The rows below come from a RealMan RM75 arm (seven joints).
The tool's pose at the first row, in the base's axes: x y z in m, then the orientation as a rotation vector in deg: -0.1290, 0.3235, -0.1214, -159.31, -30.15, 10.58
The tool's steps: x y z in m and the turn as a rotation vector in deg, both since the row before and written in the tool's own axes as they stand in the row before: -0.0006, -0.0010, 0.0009, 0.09, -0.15, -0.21; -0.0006, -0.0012, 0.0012, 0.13, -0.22, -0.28; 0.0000, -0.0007, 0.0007, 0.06, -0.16, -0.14; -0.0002, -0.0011, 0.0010, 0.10, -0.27, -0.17; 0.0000, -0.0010, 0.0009, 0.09, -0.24, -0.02; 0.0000, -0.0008, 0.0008, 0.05, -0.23, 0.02; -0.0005, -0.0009, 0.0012, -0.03, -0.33, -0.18; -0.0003, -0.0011, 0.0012, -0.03, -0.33, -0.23; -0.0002, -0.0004, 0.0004, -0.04, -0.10, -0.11; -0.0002, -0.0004, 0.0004, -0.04, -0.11, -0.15; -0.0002, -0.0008, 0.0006, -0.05, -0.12, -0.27; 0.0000, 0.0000, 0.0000, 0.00, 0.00, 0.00; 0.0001, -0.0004, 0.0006, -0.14, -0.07, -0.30; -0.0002, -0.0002, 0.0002, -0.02, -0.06, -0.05
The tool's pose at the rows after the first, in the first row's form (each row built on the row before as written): -0.1301, 0.3244, -0.1219, -159.16, -30.46, 10.76; -0.1313, 0.3256, -0.1226, -158.96, -30.87, 11.03; -0.1317, 0.3264, -0.1230, -158.86, -31.09, 11.24; -0.1325, 0.3276, -0.1236, -158.72, -31.37, 11.60; -0.1330, 0.3287, -0.1241, -158.64, -31.44, 11.95; -0.1334, 0.3296, -0.1246, -158.61, -31.46, 12.29; -0.1344, 0.3305, -0.1254, -158.59, -31.80, 12.70; -0.1353, 0.3317, -0.1261, -158.55, -32.21, 13.10; -0.1357, 0.3321, -0.1263, -158.55, -32.40, 13.21; -0.1361, 0.3325, -0.1265, -158.54, -32.64, 13.32; -0.1367, 0.3333, -0.1268, -158.50, -33.05, 13.42; -0.1367, 0.3333, -0.1268, -158.50, -33.05, 13.42; -0.1369, 0.3338, -0.1272, -158.53, -33.52, 13.42; -0.1372, 0.3339, -0.1273, -158.53, -33.61, 13.49
